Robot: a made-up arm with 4 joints.
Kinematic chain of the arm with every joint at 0, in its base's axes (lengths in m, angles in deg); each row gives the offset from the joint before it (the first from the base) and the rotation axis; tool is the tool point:
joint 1: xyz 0 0 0.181 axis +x
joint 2: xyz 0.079 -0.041 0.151 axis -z
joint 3: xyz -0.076 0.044 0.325 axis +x
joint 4: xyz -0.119 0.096 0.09 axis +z
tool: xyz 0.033 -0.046 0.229
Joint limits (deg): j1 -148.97..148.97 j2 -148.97..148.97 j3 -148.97..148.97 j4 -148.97..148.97
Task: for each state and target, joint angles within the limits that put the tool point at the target. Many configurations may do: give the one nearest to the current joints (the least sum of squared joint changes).
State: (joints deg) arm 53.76 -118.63 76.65 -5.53
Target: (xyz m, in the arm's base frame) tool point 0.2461 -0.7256 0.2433
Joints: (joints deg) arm 65.85 -79.94 57.36 -5.70
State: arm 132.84 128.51 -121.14 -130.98
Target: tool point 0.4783 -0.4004 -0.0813
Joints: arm 144.00 96.03 -78.72 -122.27
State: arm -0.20 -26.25 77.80 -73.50
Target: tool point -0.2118 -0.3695 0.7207
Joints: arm 14.15 13.88 75.37 -84.80
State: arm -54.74 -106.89 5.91 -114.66
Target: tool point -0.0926 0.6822 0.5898
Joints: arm -87.78 -112.33 -33.09 -113.14
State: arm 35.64 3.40 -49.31 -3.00
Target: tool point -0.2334 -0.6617 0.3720
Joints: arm 81.24 -36.88 -42.12 -12.25
